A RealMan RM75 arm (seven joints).
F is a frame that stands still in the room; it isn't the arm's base.
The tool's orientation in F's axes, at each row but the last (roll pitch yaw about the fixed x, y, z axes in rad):
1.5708, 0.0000, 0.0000
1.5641, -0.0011, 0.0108
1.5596, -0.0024, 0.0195
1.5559, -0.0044, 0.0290
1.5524, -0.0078, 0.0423
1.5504, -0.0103, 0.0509
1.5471, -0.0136, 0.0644
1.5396, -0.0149, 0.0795
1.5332, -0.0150, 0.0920
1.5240, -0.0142, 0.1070
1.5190, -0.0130, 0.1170
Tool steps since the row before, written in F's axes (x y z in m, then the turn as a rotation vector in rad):
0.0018, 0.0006, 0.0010, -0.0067, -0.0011, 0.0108
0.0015, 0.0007, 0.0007, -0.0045, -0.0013, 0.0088
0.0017, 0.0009, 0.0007, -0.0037, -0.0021, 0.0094
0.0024, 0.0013, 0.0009, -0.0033, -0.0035, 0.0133
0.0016, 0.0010, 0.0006, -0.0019, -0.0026, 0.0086
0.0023, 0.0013, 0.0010, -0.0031, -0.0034, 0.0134
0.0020, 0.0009, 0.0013, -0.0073, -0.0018, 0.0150
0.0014, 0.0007, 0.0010, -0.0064, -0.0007, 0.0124
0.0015, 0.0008, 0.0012, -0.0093, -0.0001, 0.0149
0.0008, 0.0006, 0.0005, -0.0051, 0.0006, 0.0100
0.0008, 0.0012, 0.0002, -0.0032, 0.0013, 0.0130
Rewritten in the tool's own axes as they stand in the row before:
0.0018, 0.0010, -0.0006, -0.0067, 0.0108, 0.0011
0.0015, 0.0007, -0.0007, -0.0045, 0.0088, 0.0013
0.0017, 0.0007, -0.0009, -0.0037, 0.0094, 0.0021
0.0024, 0.0009, -0.0012, -0.0033, 0.0133, 0.0036
0.0016, 0.0006, -0.0009, -0.0019, 0.0086, 0.0027
0.0024, 0.0010, -0.0012, -0.0031, 0.0134, 0.0035
0.0021, 0.0013, -0.0007, -0.0072, 0.0151, 0.0017
0.0015, 0.0010, -0.0006, -0.0062, 0.0125, 0.0006
0.0016, 0.0012, -0.0006, -0.0090, 0.0151, -0.0002
0.0009, 0.0005, -0.0005, -0.0049, 0.0101, -0.0007
0.0009, 0.0002, -0.0011, -0.0029, 0.0131, -0.0010

